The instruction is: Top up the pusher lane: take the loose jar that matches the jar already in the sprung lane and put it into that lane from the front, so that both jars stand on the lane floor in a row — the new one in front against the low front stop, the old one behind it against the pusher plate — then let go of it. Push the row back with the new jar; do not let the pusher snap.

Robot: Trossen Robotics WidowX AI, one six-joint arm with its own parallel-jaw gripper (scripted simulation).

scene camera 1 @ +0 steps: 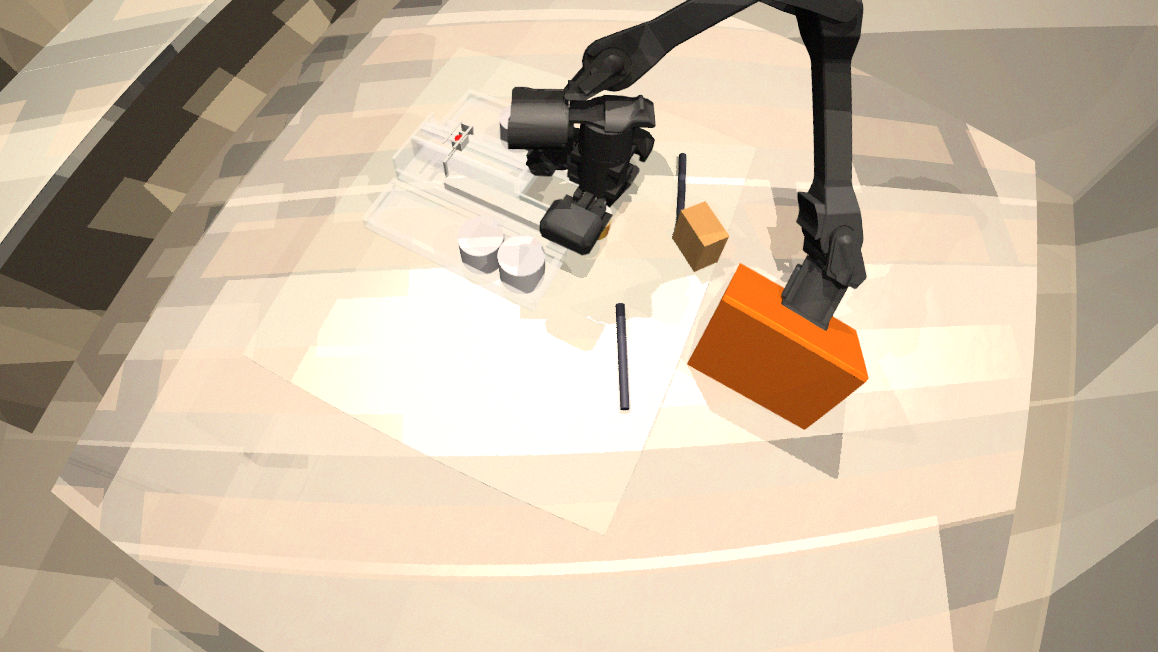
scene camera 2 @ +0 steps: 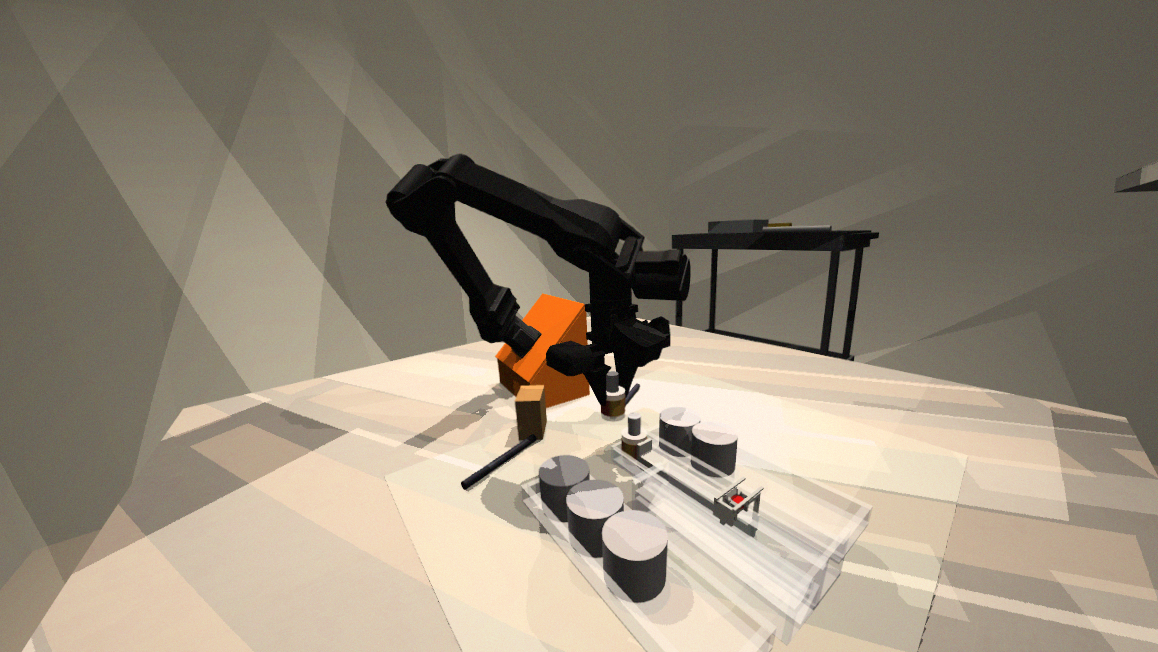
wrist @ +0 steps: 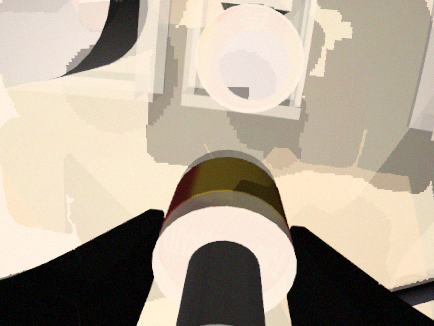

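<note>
My gripper in sight; in scene camera 2 too, and in the wrist view. Tan block visible. Clear sprung lane visible.
</note>
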